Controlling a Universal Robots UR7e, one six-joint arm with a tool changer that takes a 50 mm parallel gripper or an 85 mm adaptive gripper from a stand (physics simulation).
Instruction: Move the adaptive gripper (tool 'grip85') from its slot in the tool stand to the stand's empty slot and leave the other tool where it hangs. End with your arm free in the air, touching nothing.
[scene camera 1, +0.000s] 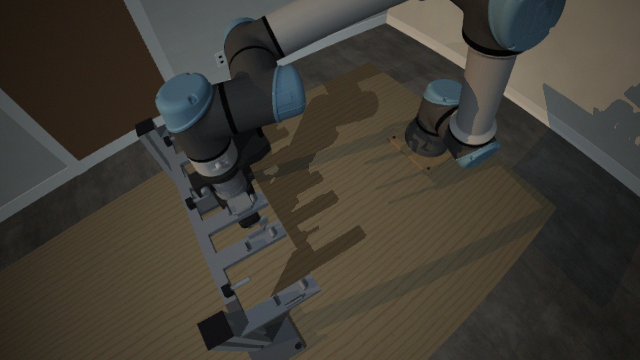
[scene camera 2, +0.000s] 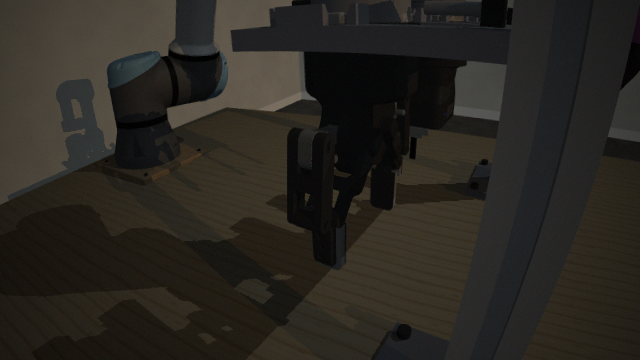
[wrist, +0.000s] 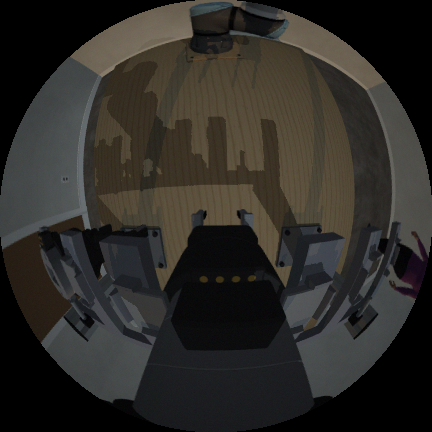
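Pixels of known places: arm's base, link origin: (scene camera 1: 426, 138) (scene camera 2: 148, 156) (wrist: 211, 44).
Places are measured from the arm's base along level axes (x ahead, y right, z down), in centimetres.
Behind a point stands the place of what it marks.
The adaptive gripper (scene camera 2: 357, 220) (wrist: 222, 217) hangs in the middle slot of the grey tool stand (scene camera 1: 205, 240) @(x 69.1, y -16.9, z -26.9 cm) (scene camera 2: 540, 150) @(x 75.6, y 14.7, z -22.4 cm). Its fingers stand apart with nothing between them; they are hidden in scene camera 1. The arm's tool changer (scene camera 1: 231, 184) @(x 61.2, y -11.3, z -31.4 cm) is down on the tool's top, with no gap visible; whether it is locked cannot be told. The stand's empty slot lies on the near side in scene camera 1, between two support arms (scene camera 1: 260, 239) @(x 60.2, y -20.8, z -26.9 cm) (scene camera 1: 295, 296) @(x 58.6, y -31.9, z -26.9 cm). The other tool (scene camera 2: 436, 95) (wrist: 57, 265) hangs in the slot on the opposite side, mostly hidden behind the wrist in scene camera 1.
Stand rails and support arms flank the tool on both sides. A thin pin (scene camera 1: 241, 283) @(x 65.4, y -26.9, z -28.1 cm) sticks out from the back rail near the empty slot. The robot base (scene camera 1: 427, 135) @(x 5.1, y -3.4, z -7.6 cm) (scene camera 2: 145, 137) @(x 5.9, y 2.0, z -6.3 cm) (wrist: 211, 42) @(x 6.6, y -1.0, z -5.1 cm) stands across the wooden table. A person (wrist: 411, 270) shows at the wrist view's right edge.
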